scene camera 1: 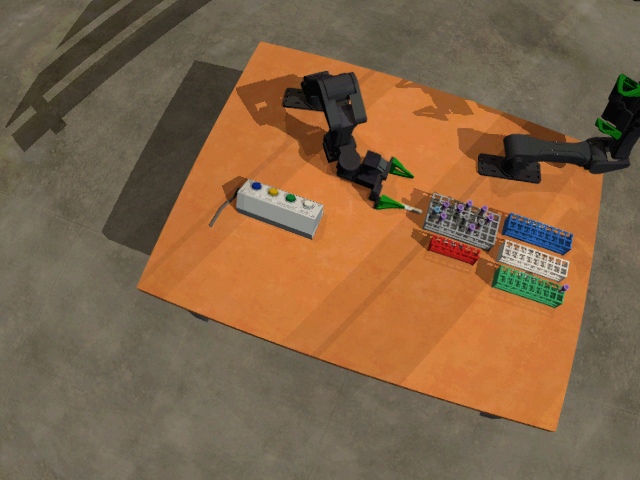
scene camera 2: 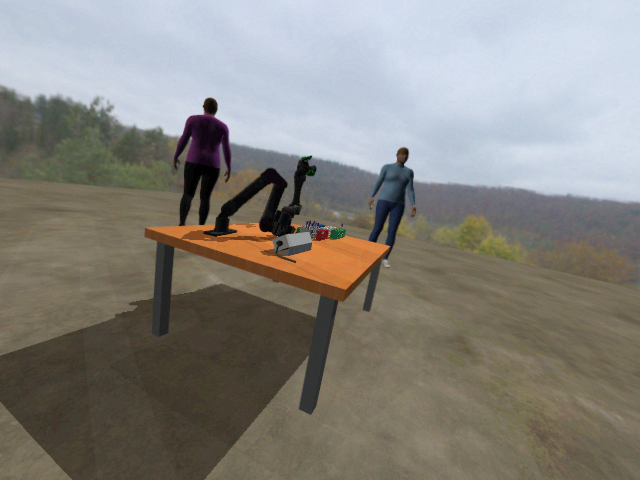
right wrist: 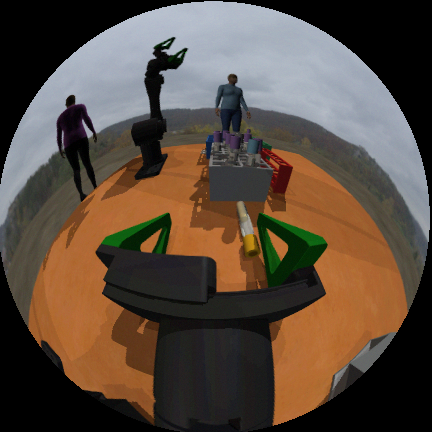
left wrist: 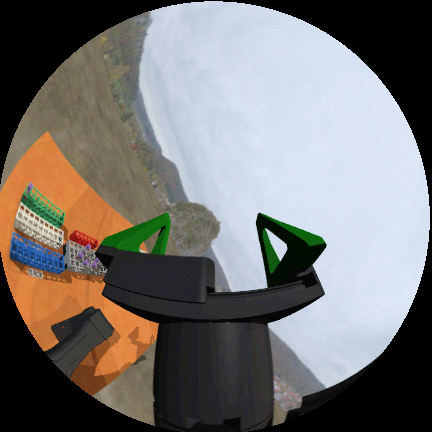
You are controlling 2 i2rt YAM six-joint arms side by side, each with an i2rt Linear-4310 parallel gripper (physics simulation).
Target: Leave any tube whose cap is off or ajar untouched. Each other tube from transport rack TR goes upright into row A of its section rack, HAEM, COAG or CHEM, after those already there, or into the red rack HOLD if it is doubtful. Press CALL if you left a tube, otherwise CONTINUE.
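Pixels of known places: left gripper, fingertip midpoint: (scene camera 1: pixel 611 112) (scene camera 2: pixel 313 162) (left wrist: pixel 212 217); right gripper, fingertip midpoint: (scene camera 1: pixel 409 192) (scene camera 2: pixel 293 232) (right wrist: pixel 213 217); left arm's base, origin of the base link: (scene camera 1: pixel 509 169) (right wrist: pixel 153 164); right arm's base, origin of the base link: (scene camera 1: pixel 316 101) (scene camera 2: pixel 221 232).
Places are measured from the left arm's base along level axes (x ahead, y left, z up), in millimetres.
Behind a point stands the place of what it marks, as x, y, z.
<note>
Grey transport rack TR (scene camera 1: pixel 433 230) @[233, -230, 14] (right wrist: pixel 240 184) @[184, -251, 29] holds several purple-capped tubes (scene camera 1: pixel 443 217) @[225, -218, 93] (right wrist: pixel 235 142) @[183, -220, 85] and a light-blue-capped tube (scene camera 1: pixel 436 208) @[203, -238, 94] (right wrist: pixel 254 146) @[202, -244, 85]. My right gripper (scene camera 1: pixel 408 191) @[133, -305, 25] (right wrist: pixel 213 217) @[133, -305, 25] is open beside TR. A yellow-capped tube (scene camera 1: pixel 412 209) @[178, -291, 12] (right wrist: pixel 251 245) @[163, -342, 16] lies tilted by its right-hand finger in the right wrist view, not clamped; whether it touches the finger or table is unclear. My left gripper (scene camera 1: pixel 608 100) @[100, 83, 488] (scene camera 2: pixel 311 164) @[100, 83, 488] (left wrist: pixel 212 217) @[100, 83, 488] is open and empty, raised at the right. Red HOLD rack (scene camera 1: pixel 453 256) @[300, -170, 14] (right wrist: pixel 283 176) @[274, -238, 35] stands beside TR.
Blue (scene camera 1: pixel 537 238) @[215, 81, 8], white (scene camera 1: pixel 532 269) @[316, 56, 29] and green (scene camera 1: pixel 527 295) @[391, 42, 29] racks stand right of TR; their labels are unreadable. A purple-capped tube (scene camera 1: pixel 565 287) @[377, 129, 93] stands at the green rack's end. The button box (scene camera 1: pixel 273 214) @[258, -659, 56] (scene camera 2: pixel 295 244) @[252, -714, 43] has blue, yellow, green and white buttons.
</note>
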